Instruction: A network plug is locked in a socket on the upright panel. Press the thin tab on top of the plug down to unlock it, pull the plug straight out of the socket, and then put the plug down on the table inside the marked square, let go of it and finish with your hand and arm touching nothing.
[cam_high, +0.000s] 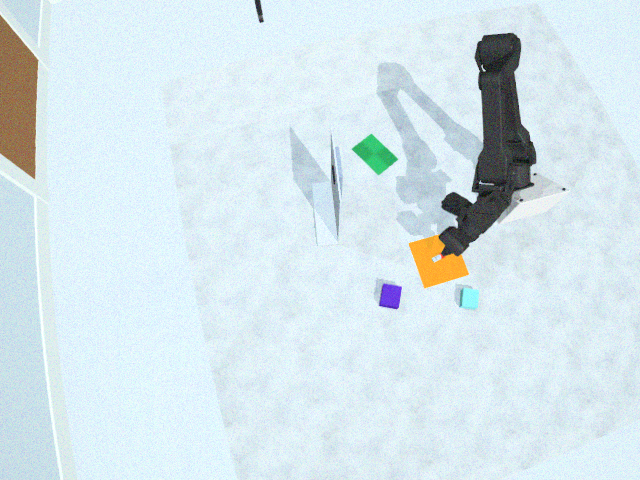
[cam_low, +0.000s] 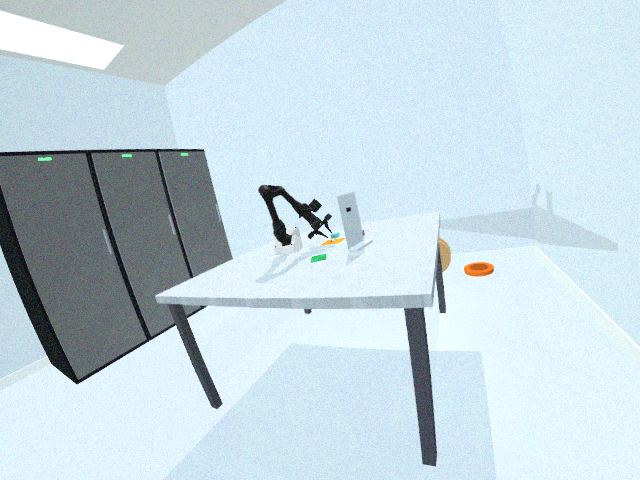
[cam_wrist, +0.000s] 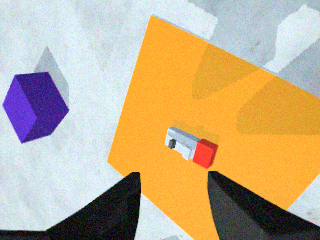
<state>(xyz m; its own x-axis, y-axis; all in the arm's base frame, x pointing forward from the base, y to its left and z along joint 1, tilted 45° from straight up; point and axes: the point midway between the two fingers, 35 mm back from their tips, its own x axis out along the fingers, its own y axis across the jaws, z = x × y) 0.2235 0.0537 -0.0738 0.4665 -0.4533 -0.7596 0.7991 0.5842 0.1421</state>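
Right now the network plug is 1 cm ahead of my gripper tip and 3 cm below it. The rest, counted from my gripper tip: purple cube 16 cm ahead, 5 cm to the left, 2 cm below; flat orange square 1 cm ahead, 4 cm below; cyan cube 2 cm behind, 12 cm to the left, 2 cm below.
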